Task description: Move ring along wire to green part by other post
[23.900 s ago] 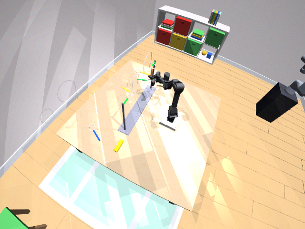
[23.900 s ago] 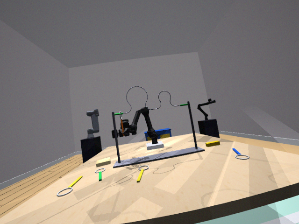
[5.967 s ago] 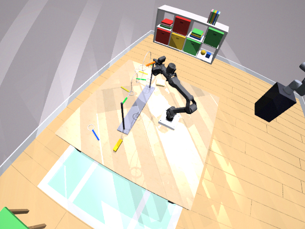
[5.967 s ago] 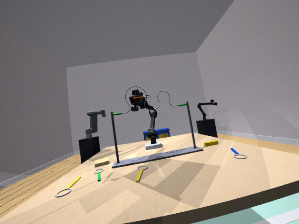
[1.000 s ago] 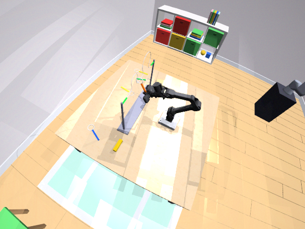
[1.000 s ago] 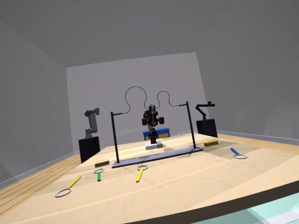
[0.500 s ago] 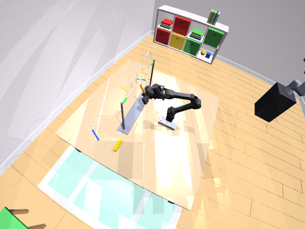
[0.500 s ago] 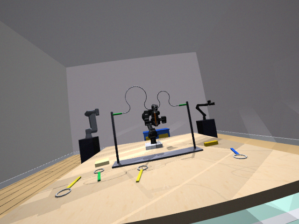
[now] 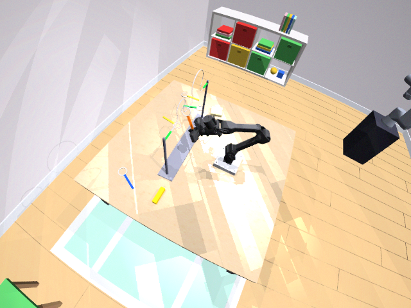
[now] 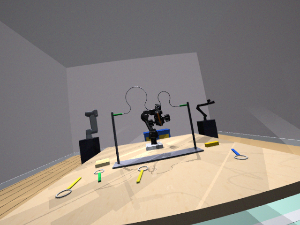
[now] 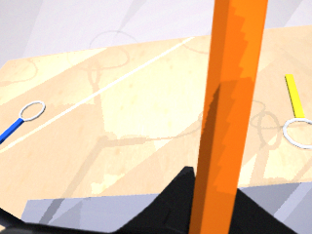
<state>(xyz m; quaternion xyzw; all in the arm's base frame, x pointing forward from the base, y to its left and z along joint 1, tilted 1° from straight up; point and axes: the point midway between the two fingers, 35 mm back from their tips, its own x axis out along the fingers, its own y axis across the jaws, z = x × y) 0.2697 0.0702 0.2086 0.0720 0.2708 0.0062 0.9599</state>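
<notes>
Right now the orange-handled ring is 9 cm above my gripper tip, 2 cm ahead of it and 1 cm to the right of it. From my gripper tip the other things lie so: blue-handled ring: 40 cm to the left, 24 cm ahead, 23 cm below; then yellow block: 39 cm to the left, 22 cm below, 2 cm behind; then tan block: 50 cm to the right, 22 cm below.
</notes>
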